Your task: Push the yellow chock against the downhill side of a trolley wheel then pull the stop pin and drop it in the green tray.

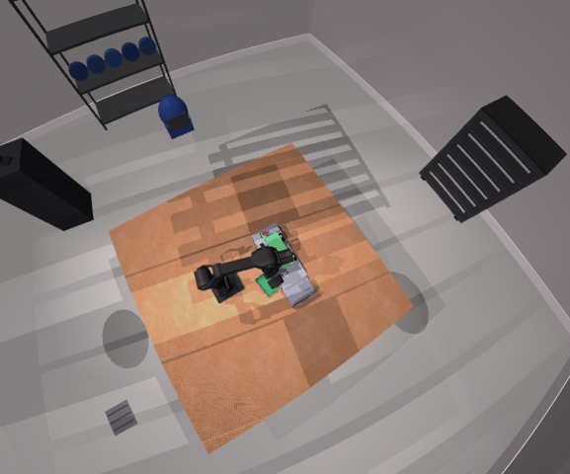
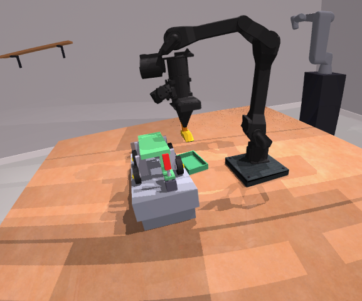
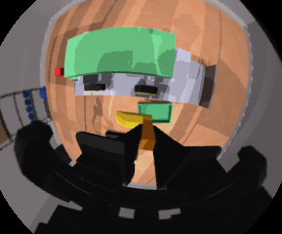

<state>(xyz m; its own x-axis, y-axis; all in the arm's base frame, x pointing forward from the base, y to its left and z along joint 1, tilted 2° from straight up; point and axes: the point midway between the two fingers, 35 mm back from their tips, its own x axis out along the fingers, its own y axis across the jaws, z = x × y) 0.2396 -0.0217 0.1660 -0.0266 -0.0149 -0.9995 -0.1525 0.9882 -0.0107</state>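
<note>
My gripper tip is now 19 cm to the right of the red-headed stop pin, 6 cm short of it and 3 cm above it. The rest, counted from my gripper tip: yellow chock: 2 cm to the left, 1 cm below; green-topped trolley: 10 cm ahead, 8 cm to the left, 5 cm below.
</note>
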